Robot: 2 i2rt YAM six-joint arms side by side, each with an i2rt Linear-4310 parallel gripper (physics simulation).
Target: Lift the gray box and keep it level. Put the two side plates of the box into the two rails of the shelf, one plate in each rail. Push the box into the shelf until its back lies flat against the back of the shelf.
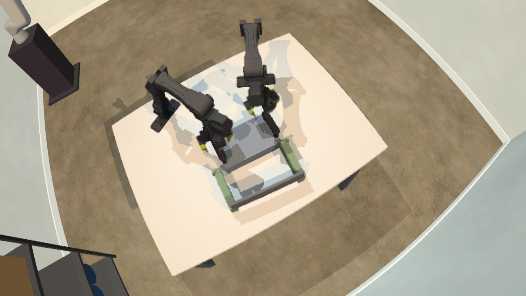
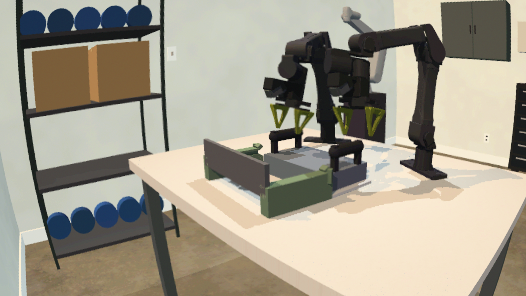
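Pixels of known places: left gripper, between the fingertips: [image 2: 357,135]; right gripper, between the fingertips: [image 2: 287,131]; left arm's base, origin of its link: [image 2: 422,170]; right arm's base, origin of its link: [image 1: 165,115] [image 2: 327,141].
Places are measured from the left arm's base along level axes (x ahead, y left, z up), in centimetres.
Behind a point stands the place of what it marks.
The gray box [image 1: 254,135] @[x 34.6, y -2.8, z 5.7 cm] [image 2: 308,162] @[x 39.6, y -3.1, z 5.8 cm] stands on the table at the open end of the shelf. A black handle [image 1: 271,124] @[x 33.4, y 4.8, z 12.1 cm] [image 2: 346,148] @[x 32.7, y 6.7, z 11.4 cm] rises from its right side and another black handle [image 2: 285,134] @[x 42.4, y -16.2, z 11.2 cm] from its left side. The shelf has two green rails, the right one [image 1: 291,159] @[x 48.0, y 11.8, z 7.0 cm] [image 2: 297,192] @[x 48.2, y 14.3, z 4.3 cm] and the left one [image 1: 225,190] @[x 59.0, y -16.6, z 7.0 cm], and a dark back [image 1: 270,190] @[x 61.2, y 1.7, z 9.3 cm] [image 2: 235,167] @[x 60.4, y 3.8, z 8.2 cm]. Whether the side plates touch the rails is unclear. My left gripper [image 1: 263,106] @[x 27.5, y 2.8, z 13.7 cm] [image 2: 359,123] is open and empty above the right handle. My right gripper [image 1: 216,142] @[x 41.2, y -18.2, z 11.7 cm] [image 2: 291,120] is open and empty above the left handle.
The shelf and box stand on a pale table [image 1: 340,135] @[x 35.7, y 37.7, z 0.0 cm] [image 2: 400,240] @[x 33.6, y 36.6, z 0.0 cm]. A storage rack [image 2: 95,180] with cartons and blue discs stands beyond the table. A dark pedestal [image 1: 45,62] with a light-coloured arm stands behind it.
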